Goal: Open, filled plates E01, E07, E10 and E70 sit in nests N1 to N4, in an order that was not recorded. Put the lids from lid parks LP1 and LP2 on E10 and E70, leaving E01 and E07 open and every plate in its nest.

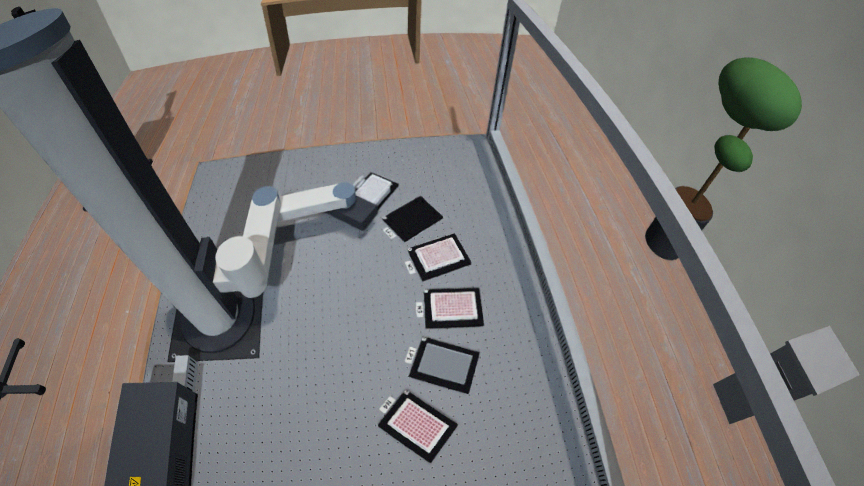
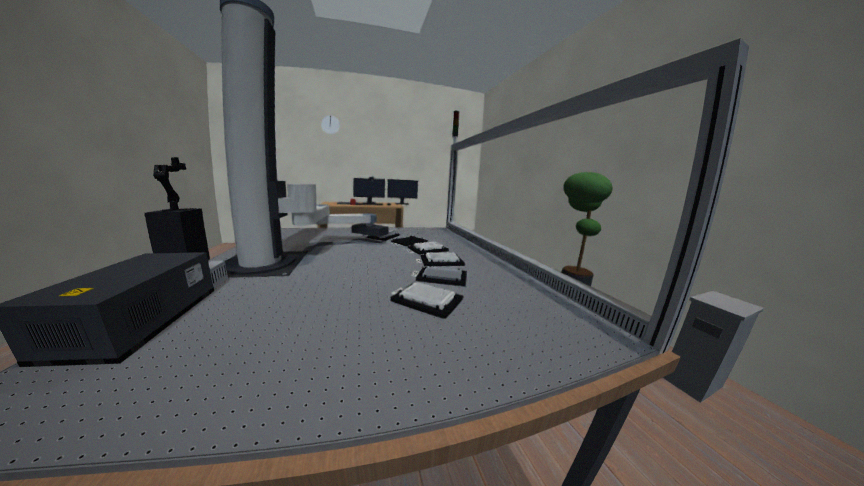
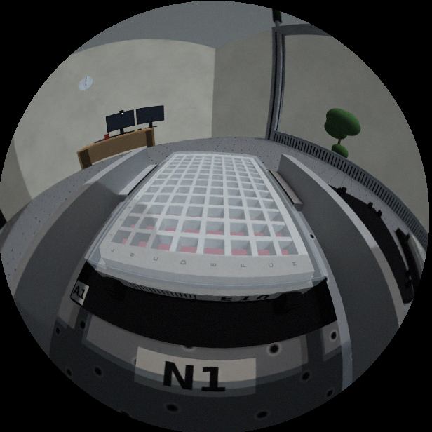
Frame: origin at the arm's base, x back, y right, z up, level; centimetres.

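Seen in the pictures: gripper, fingertip midpoint: [image 1: 375,183]; arm's base, link origin: [image 1: 218,316] [image 2: 261,265].
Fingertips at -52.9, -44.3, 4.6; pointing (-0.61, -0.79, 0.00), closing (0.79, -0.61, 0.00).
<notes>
Pixels of each thing's top centre, then the offset from my fingertips to it, as dx, dy, dz. "pt": a spot on its surface instead. Level surfaces: height alone.
- Lid park LP2, top centre: [image 1: 413,215] [image 2: 409,238] -11.3, +14.9, -1.3
- Lid park LP1, surface spot: [image 1: 422,372] pt -7.0, +68.0, -1.6
- clear lid, top centre: [image 1: 445,363] [image 2: 442,272] -13.4, +66.3, -1.5
- N2 plate, top centre: [image 1: 439,252] [image 2: 428,244] -17.5, +31.4, -0.7
- N3 plate, top centre: [image 1: 454,304] [image 2: 442,255] -18.6, +49.5, -0.7
- N4 plate, top centre: [image 1: 418,424] [image 2: 427,291] -3.9, +81.9, -0.7
- perforated table, surface height: dz -3.3
My gripper [image 1: 372,188] [image 3: 213,157] is shut on a clear lid [image 3: 210,286], its fingers along the lid's two long sides. The lid lies level over plate E10 [image 3: 214,212], down against it as far as I can tell. E10 sits in nest N1 [image 3: 215,322]. Lid park LP2 [image 1: 413,218] [image 2: 409,241] is bare. Lid park LP1 [image 1: 422,372] holds a clear lid [image 1: 445,362] [image 2: 441,273]. Open plates with pink wells sit in the other nests: the N2 plate [image 1: 439,253], the N3 plate [image 1: 453,304] and the N4 plate [image 1: 417,424]. Their names are not readable.
The nests and parks stand in an arc on the perforated table [image 1: 326,338]. The arm's column [image 1: 120,181] [image 2: 247,132] rises to the left, with a dark control box [image 1: 151,432] [image 2: 108,302] near it. A framed guard [image 1: 580,78] [image 2: 580,108] runs along the right edge.
</notes>
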